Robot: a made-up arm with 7 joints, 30 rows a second.
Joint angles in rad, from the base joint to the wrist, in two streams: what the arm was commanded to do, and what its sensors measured. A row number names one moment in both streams.
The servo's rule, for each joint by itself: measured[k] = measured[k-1] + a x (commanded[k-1-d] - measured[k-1]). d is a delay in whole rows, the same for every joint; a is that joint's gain. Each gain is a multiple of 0.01, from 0.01 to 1. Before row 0 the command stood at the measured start. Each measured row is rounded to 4 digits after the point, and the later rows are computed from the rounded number. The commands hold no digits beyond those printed.
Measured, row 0: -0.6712, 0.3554, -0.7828, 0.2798, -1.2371, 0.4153, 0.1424
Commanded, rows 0 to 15: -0.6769, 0.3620, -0.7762, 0.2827, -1.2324, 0.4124, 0.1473; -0.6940, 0.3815, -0.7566, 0.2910, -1.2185, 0.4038, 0.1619; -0.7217, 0.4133, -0.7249, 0.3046, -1.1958, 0.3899, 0.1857; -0.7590, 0.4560, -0.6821, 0.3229, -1.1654, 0.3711, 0.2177; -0.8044, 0.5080, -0.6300, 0.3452, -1.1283, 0.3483, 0.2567; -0.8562, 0.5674, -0.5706, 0.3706, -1.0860, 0.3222, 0.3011; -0.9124, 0.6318, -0.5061, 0.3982, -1.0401, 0.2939, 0.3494; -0.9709, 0.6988, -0.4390, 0.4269, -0.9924, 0.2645, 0.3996; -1.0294, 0.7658, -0.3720, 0.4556, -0.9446, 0.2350, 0.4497; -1.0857, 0.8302, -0.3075, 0.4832, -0.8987, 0.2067, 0.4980; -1.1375, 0.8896, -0.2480, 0.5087, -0.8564, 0.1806, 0.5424; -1.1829, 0.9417, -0.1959, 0.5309, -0.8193, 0.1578, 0.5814; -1.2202, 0.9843, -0.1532, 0.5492, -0.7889, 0.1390, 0.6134; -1.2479, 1.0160, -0.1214, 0.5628, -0.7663, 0.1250, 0.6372; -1.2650, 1.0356, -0.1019, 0.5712, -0.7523, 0.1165, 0.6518; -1.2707, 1.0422, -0.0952, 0.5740, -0.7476, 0.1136, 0.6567
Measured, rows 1 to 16: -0.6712, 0.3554, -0.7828, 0.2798, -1.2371, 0.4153, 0.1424; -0.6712, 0.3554, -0.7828, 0.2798, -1.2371, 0.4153, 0.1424; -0.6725, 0.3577, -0.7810, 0.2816, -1.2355, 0.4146, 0.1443; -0.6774, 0.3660, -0.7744, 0.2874, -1.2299, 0.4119, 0.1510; -0.6876, 0.3826, -0.7610, 0.2981, -1.2186, 0.4064, 0.1642; -0.7040, 0.4083, -0.7397, 0.3135, -1.2010, 0.3976, 0.1845; -0.7271, 0.4432, -0.7101, 0.3332, -1.1770, 0.3853, 0.2119; -0.7568, 0.4867, -0.6724, 0.3564, -1.1470, 0.3695, 0.2458; -0.7926, 0.5375, -0.6275, 0.3823, -1.1117, 0.3506, 0.2852; -0.8336, 0.5940, -0.5766, 0.4100, -1.0723, 0.3291, 0.3287; -0.8786, 0.6541, -0.5214, 0.4383, -1.0302, 0.3056, 0.3747; -0.9262, 0.7157, -0.4636, 0.4661, -0.9868, 0.2809, 0.4216; -0.9748, 0.7766, -0.4054, 0.4925, -0.9438, 0.2558, 0.4675; -1.0227, 0.8344, -0.3488, 0.5163, -0.9027, 0.2313, 0.5108; -1.0681, 0.8869, -0.2960, 0.5367, -0.8651, 0.2082, 0.5498; -1.1095, 0.9321, -0.2489, 0.5529, -0.8325, 0.1874, 0.5830
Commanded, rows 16 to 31: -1.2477, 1.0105, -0.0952, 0.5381, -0.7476, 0.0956, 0.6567; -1.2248, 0.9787, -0.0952, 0.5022, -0.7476, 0.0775, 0.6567; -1.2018, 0.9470, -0.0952, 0.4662, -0.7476, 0.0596, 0.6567; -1.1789, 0.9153, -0.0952, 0.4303, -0.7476, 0.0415, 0.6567; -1.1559, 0.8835, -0.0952, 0.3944, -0.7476, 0.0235, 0.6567; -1.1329, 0.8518, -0.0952, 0.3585, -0.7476, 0.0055, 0.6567; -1.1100, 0.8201, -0.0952, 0.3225, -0.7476, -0.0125, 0.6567; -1.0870, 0.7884, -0.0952, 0.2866, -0.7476, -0.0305, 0.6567; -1.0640, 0.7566, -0.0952, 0.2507, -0.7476, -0.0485, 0.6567; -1.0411, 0.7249, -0.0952, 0.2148, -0.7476, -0.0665, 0.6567; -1.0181, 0.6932, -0.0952, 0.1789, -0.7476, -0.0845, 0.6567; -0.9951, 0.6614, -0.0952, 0.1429, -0.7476, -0.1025, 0.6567; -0.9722, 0.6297, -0.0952, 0.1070, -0.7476, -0.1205, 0.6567; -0.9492, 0.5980, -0.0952, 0.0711, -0.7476, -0.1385, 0.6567; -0.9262, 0.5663, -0.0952, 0.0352, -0.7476, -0.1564, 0.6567; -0.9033, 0.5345, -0.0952, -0.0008, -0.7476, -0.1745, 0.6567
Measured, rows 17 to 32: -1.1453, 0.9683, -0.2092, 0.5642, -0.8060, 0.1697, 0.6091; -1.1741, 0.9942, -0.1784, 0.5703, -0.7867, 0.1557, 0.6272; -1.1910, 0.9999, -0.1559, 0.5503, -0.7738, 0.1407, 0.6384; -1.1988, 0.9925, -0.1395, 0.5205, -0.7652, 0.1249, 0.6454; -1.1995, 0.9766, -0.1275, 0.4868, -0.7594, 0.1086, 0.6497; -1.1948, 0.9551, -0.1188, 0.4518, -0.7555, 0.0918, 0.6524; -1.1859, 0.9300, -0.1124, 0.4162, -0.7529, 0.0747, 0.6540; -1.1737, 0.9026, -0.1078, 0.3804, -0.7512, 0.0574, 0.6550; -1.1590, 0.8737, -0.1044, 0.3445, -0.7500, 0.0399, 0.6556; -1.1424, 0.8438, -0.1019, 0.3086, -0.7492, 0.0223, 0.6560; -1.1244, 0.8133, -0.1001, 0.2727, -0.7487, 0.0046, 0.6563; -1.1052, 0.7824, -0.0988, 0.2368, -0.7483, -0.0132, 0.6565; -1.0852, 0.7512, -0.0978, 0.2009, -0.7481, -0.0310, 0.6566; -1.0645, 0.7198, -0.0971, 0.1649, -0.7479, -0.0489, 0.6566; -1.0433, 0.6883, -0.0966, 0.1290, -0.7478, -0.0668, 0.6566; -1.0217, 0.6567, -0.0962, 0.0931, -0.7477, -0.0847, 0.6566
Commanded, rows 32 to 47: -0.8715, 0.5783, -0.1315, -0.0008, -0.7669, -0.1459, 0.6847; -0.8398, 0.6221, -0.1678, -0.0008, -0.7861, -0.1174, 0.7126; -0.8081, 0.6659, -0.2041, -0.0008, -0.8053, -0.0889, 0.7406; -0.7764, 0.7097, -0.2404, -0.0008, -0.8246, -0.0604, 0.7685; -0.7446, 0.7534, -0.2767, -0.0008, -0.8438, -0.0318, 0.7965; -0.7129, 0.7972, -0.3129, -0.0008, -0.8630, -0.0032, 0.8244; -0.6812, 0.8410, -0.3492, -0.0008, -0.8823, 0.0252, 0.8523; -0.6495, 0.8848, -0.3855, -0.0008, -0.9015, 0.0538, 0.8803; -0.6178, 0.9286, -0.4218, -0.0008, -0.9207, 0.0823, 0.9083; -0.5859, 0.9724, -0.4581, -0.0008, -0.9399, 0.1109, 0.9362; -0.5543, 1.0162, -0.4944, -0.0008, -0.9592, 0.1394, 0.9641; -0.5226, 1.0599, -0.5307, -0.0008, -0.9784, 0.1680, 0.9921; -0.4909, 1.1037, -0.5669, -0.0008, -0.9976, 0.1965, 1.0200; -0.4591, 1.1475, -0.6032, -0.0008, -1.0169, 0.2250, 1.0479; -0.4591, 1.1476, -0.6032, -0.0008, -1.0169, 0.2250, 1.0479; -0.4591, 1.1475, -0.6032, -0.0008, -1.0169, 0.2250, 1.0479
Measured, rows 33 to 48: -0.9997, 0.6251, -0.0959, 0.0572, -0.7477, -0.1026, 0.6566; -0.9775, 0.5934, -0.0957, 0.0212, -0.7477, -0.1206, 0.6566; -0.9531, 0.5881, -0.1054, 0.0076, -0.7540, -0.1269, 0.6673; -0.9270, 0.6000, -0.1222, 0.0024, -0.7646, -0.1245, 0.6845; -0.8997, 0.6231, -0.1443, 0.0004, -0.7780, -0.1156, 0.7058; -0.8713, 0.6534, -0.1702, -0.0003, -0.7934, -0.1018, 0.7296; -0.8422, 0.6884, -0.1990, -0.0006, -0.8100, -0.0843, 0.7550; -0.8125, 0.7265, -0.2298, -0.0007, -0.8275, -0.0640, 0.7814; -0.7823, 0.7666, -0.2620, -0.0008, -0.8456, -0.0417, 0.8083; -0.7518, 0.8080, -0.2953, -0.0008, -0.8640, -0.0178, 0.8357; -0.7210, 0.8502, -0.3295, -0.0008, -0.8827, 0.0072, 0.8633; -0.6899, 0.8930, -0.3642, -0.0008, -0.9016, 0.0331, 0.8910; -0.6587, 0.9361, -0.3994, -0.0008, -0.9206, 0.0597, 0.9188; -0.6274, 0.9794, -0.4349, -0.0008, -0.9397, 0.0868, 0.9467; -0.5960, 1.0229, -0.4705, -0.0008, -0.9588, 0.1142, 0.9746; -0.5645, 1.0665, -0.5063, -0.0008, -0.9780, 0.1419, 1.0025
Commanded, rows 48 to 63: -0.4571, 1.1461, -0.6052, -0.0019, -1.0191, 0.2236, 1.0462; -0.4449, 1.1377, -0.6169, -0.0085, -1.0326, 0.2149, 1.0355; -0.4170, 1.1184, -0.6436, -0.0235, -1.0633, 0.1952, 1.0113; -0.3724, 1.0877, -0.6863, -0.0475, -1.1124, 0.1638, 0.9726; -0.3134, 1.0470, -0.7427, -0.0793, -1.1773, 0.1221, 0.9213; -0.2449, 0.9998, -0.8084, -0.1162, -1.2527, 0.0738, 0.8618; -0.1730, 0.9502, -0.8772, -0.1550, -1.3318, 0.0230, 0.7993; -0.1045, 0.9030, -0.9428, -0.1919, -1.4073, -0.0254, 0.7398; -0.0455, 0.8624, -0.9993, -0.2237, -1.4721, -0.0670, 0.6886; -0.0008, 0.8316, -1.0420, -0.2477, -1.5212, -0.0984, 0.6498; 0.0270, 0.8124, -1.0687, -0.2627, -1.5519, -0.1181, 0.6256; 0.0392, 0.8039, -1.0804, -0.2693, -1.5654, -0.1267, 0.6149; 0.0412, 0.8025, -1.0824, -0.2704, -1.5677, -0.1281, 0.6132; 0.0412, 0.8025, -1.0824, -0.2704, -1.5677, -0.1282, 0.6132; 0.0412, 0.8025, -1.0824, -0.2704, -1.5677, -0.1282, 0.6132; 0.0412, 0.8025, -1.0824, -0.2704, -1.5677, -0.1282, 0.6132
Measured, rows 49 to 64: -0.5403, 1.0949, -0.5325, -0.0008, -0.9908, 0.1627, 1.0198; -0.5216, 1.1133, -0.5516, -0.0008, -0.9994, 0.1783, 1.0305; -0.5068, 1.1248, -0.5661, -0.0015, -1.0059, 0.1896, 1.0365; -0.4926, 1.1293, -0.5798, -0.0058, -1.0147, 0.1959, 1.0361; -0.4752, 1.1255, -0.5970, -0.0168, -1.0307, 0.1957, 1.0267; -0.4516, 1.1123, -0.6211, -0.0358, -1.0577, 0.1877, 1.0061; -0.4198, 1.0894, -0.6539, -0.0628, -1.0972, 0.1713, 0.9739; -0.3796, 1.0580, -0.6956, -0.0959, -1.1485, 0.1469, 0.9313; -0.3321, 1.0203, -0.7446, -0.1325, -1.2090, 0.1159, 0.8811; -0.2798, 0.9792, -0.7981, -0.1693, -1.2744, 0.0806, 0.8274; -0.2259, 0.9383, -0.8524, -0.2030, -1.3396, 0.0437, 0.7747; -0.1741, 0.9010, -0.9036, -0.2307, -1.3995, 0.0082, 0.7272; -0.1278, 0.8700, -0.9482, -0.2505, -1.4498, -0.0234, 0.6886; -0.0894, 0.8469, -0.9839, -0.2622, -1.4879, -0.0492, 0.6606; -0.0594, 0.8314, -1.0105, -0.2673, -1.5142, -0.0689, 0.6426; -0.0363, 0.8213, -1.0299, -0.2692, -1.5319, -0.0837, 0.6314
